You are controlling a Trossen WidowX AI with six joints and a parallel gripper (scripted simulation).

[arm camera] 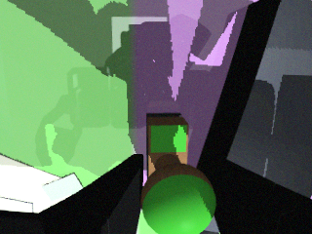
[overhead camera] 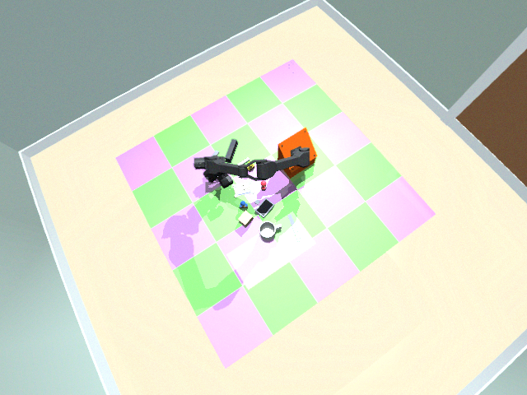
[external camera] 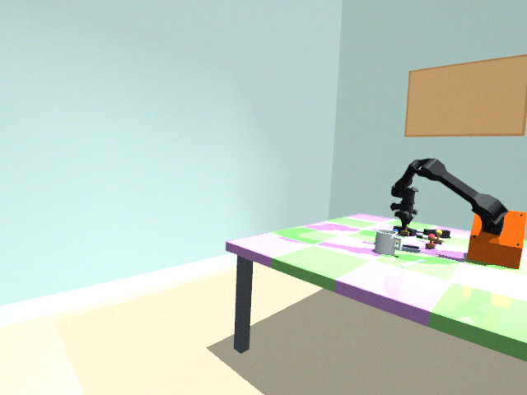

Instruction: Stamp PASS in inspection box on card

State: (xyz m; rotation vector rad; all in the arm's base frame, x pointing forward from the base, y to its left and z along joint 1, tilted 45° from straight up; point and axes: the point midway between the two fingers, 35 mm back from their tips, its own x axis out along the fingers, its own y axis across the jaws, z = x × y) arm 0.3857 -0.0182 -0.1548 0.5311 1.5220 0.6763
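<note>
My gripper tip is now 50 mm to the left of the dark slab, 20 mm short of it and 20 mm above it. From my gripper tip the other things lie so: long black bar 140 mm to the right, 120 mm behind, 20 mm below; white card 100 mm to the left, 70 mm behind, 40 mm below; blue-labelled stamp 190 mm to the left, 30 mm behind, 20 mm below.
</note>
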